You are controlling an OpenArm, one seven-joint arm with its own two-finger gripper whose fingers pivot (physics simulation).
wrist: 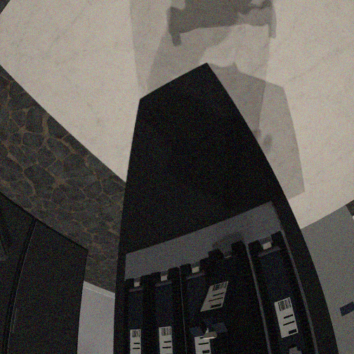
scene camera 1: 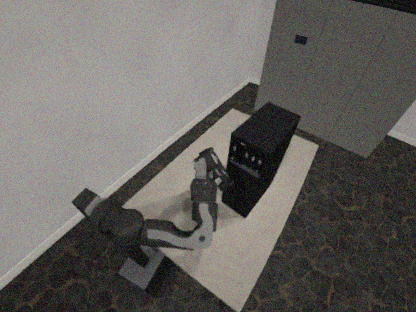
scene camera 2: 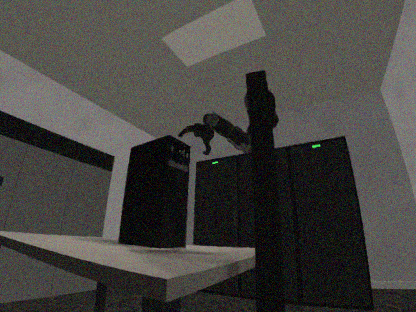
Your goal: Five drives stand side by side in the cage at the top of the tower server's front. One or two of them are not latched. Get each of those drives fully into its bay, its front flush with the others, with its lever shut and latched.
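The black tower server (scene camera 1: 265,125) (scene camera 2: 150,200) (wrist: 190,150) stands upright on the table. Its drive cage shows low in the wrist view. There, the fourth drive from the left (wrist: 241,295) has its lever (wrist: 215,297) swung out, its label tilted towards the camera; the drive seems to stand slightly proud. The levers of the first (wrist: 135,305), second (wrist: 163,305), third (wrist: 193,285) and fifth drive (wrist: 274,275) look flat; their lower ends are partly cut off. My gripper (scene camera 1: 220,169) (scene camera 2: 194,143) is open and empty, in front of the tower and apart from it. Its fingers do not show in the wrist view.
The pale table (scene camera 1: 270,225) (scene camera 2: 125,260) (wrist: 65,65) carries the tower. Dark rack cabinets (scene camera 2: 325,210) (wrist: 50,280) stand beyond the table, a grey cabinet (scene camera 1: 330,75) behind the tower. A pale wall (scene camera 1: 125,90) runs along one side. The tower's shadow falls on the table.
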